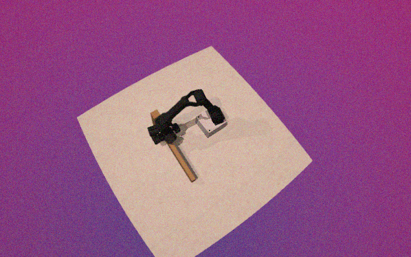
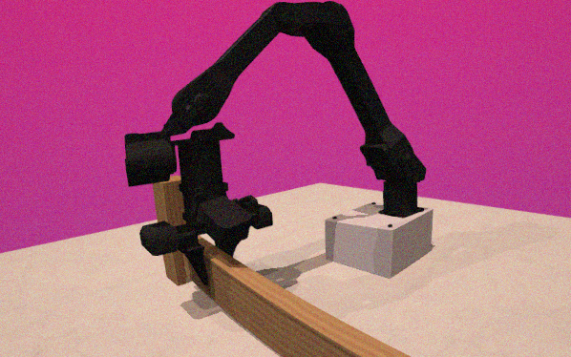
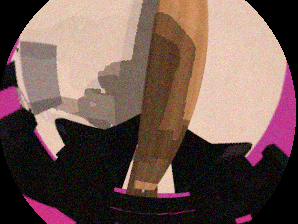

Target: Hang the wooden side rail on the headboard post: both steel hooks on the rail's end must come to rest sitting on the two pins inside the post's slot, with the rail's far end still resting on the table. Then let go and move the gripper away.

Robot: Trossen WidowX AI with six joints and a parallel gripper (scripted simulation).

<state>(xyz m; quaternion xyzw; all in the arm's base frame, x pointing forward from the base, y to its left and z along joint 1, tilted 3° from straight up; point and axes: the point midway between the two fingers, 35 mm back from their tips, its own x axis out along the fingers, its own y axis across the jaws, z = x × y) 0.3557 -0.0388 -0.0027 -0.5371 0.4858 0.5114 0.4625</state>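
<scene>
Now: gripper tip 130 mm to the left of the wooden headboard post, 40 mm below it and 10 mm short of it.
</scene>
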